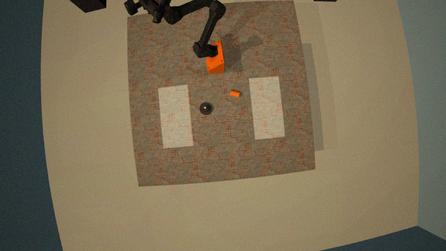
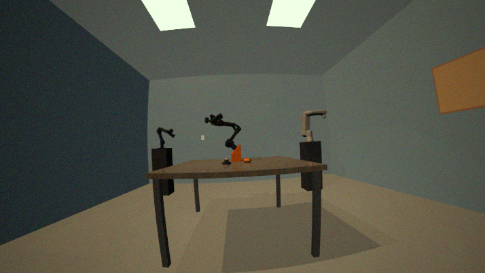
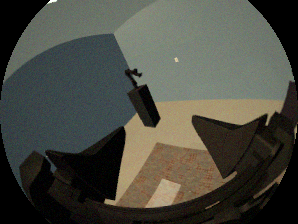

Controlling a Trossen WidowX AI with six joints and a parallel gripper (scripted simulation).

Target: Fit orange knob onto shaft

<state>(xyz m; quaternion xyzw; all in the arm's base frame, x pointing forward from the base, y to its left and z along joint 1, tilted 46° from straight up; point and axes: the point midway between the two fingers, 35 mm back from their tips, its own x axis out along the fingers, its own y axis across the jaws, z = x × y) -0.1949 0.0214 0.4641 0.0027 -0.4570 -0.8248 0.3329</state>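
My gripper tip is 470 mm short of the orange knob, 470 mm above it and 460 mm to the right of it. Round my gripper tip: round dark pedestal 540 mm ahead, 450 mm below, 240 mm to the left.
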